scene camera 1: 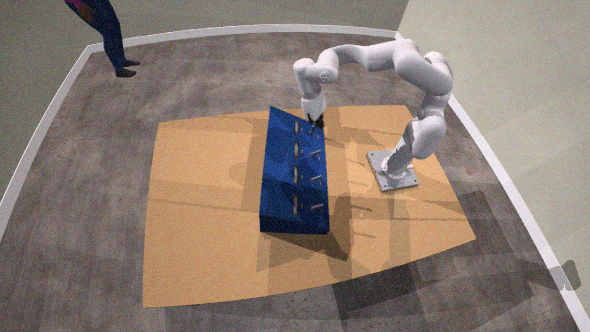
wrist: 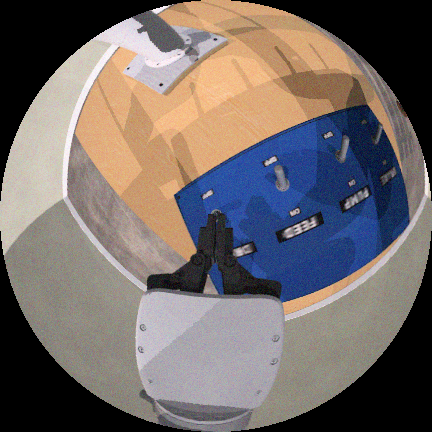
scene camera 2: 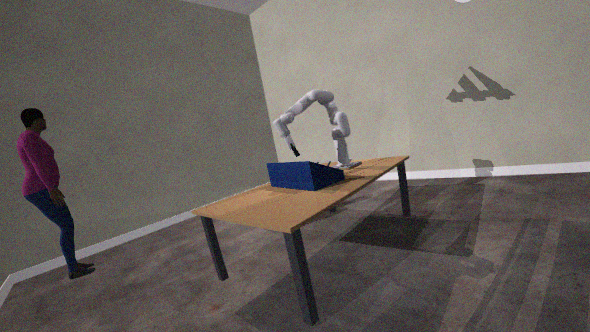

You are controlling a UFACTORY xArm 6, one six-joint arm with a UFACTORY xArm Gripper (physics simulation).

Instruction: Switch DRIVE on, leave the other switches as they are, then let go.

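Places are measured from the arm's base along level axes (x ahead, y left, z up), in millimetres.
Pixels of known places: gripper, fingertip midpoint: (scene camera 1: 320, 126) (wrist: 216, 222) (scene camera 2: 298, 155); arm's base at its link origin: (scene camera 1: 393, 168) (wrist: 167, 49) (scene camera 2: 344, 164).
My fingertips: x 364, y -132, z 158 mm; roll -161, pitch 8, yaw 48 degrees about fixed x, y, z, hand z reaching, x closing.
Observation:
Ahead of a thing's pixels: the offset from my fingertips to its top centre. "*": to the spot under its first point. Level surfaces: height alone.
The blue switch panel (scene camera 1: 280, 150) (scene camera 2: 290, 176) (wrist: 320, 260) stands on the table. My gripper (scene camera 1: 316, 125) (scene camera 2: 297, 154) (wrist: 216, 222) is shut and empty. In the wrist view its fingertips cover most of the DRIVE switch @[15 mm ahead, 42 mm right, 39 mm down] (wrist: 216, 212), of which part of the round base shows; its lever position cannot be told. The DRIVE label @[84 mm ahead, 53 mm right, 54 mm down] (wrist: 245, 249) is partly hidden by the fingers. The OFF plate @[* 16 mm back, 36 mm right, 104 mm down] (wrist: 207, 194) shows beyond the tips. The FEED switch @[22 mm ahead, 79 mm left, 50 mm down] (scene camera 1: 316, 153) (wrist: 281, 177) and PUMP switch @[42 mm ahead, 197 mm left, 50 mm down] (scene camera 1: 316, 178) (wrist: 343, 148) tilt toward OFF.
A fourth switch @[61 mm ahead, 315 mm left, 50 mm down] (scene camera 1: 317, 206) (wrist: 378, 133) at the panel's far end also leans toward OFF; its label is blurred. The arm's base plate (scene camera 1: 377, 175) (wrist: 150, 79) is bolted to the wooden table @[180 mm down] (scene camera 1: 200, 260) (scene camera 2: 250, 212) beside the panel's OFF side. A person (scene camera 1: 113, 40) (scene camera 2: 40, 162) stands away from the table.

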